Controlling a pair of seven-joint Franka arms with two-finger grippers.
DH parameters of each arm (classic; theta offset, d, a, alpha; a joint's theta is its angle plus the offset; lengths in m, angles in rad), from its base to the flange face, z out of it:
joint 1: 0 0.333 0 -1.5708
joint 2: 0 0 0 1.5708
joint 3: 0 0.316 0.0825 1.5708
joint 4: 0 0 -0.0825 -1.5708
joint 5: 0 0.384 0 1.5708
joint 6: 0 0 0.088 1.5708
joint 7: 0 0.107 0 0
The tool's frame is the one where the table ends.
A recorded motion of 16 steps. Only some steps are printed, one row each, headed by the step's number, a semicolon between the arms.
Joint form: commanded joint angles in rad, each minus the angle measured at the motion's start. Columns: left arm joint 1, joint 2, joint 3, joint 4, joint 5, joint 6, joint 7; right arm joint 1, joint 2, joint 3, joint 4, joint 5, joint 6, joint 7.
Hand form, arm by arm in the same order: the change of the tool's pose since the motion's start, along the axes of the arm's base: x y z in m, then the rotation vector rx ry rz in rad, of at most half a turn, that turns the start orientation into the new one. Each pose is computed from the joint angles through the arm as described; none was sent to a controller.
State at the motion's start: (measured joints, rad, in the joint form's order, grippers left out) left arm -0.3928 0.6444 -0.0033 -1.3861 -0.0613 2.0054 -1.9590; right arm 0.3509 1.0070 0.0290 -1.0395 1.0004 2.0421 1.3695
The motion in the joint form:
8: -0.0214 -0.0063 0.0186 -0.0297 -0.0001 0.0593 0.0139; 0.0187 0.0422 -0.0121 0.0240 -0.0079 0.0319 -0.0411
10: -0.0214 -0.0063 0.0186 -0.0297 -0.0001 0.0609 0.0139; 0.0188 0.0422 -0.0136 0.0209 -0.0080 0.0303 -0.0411
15: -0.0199 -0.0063 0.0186 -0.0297 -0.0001 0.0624 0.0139; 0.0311 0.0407 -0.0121 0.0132 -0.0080 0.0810 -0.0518
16: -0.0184 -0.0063 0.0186 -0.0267 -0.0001 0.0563 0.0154; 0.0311 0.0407 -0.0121 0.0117 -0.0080 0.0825 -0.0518
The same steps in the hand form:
8: -0.0014 -0.0039 -0.0042 -0.0026 -0.0386 -0.0172; 0.0003 0.0055 -0.0217 -0.0238 -0.0411 0.0175
10: -0.0013 -0.0040 -0.0040 -0.0032 -0.0401 -0.0171; -0.0002 0.0048 -0.0233 -0.0260 -0.0377 0.0182
15: -0.0007 -0.0030 -0.0039 -0.0037 -0.0415 -0.0155; -0.0003 0.0101 -0.0238 -0.0356 -0.0721 0.0003
16: -0.0003 -0.0021 -0.0030 -0.0027 -0.0386 -0.0159; -0.0004 0.0099 -0.0245 -0.0365 -0.0717 -0.0007

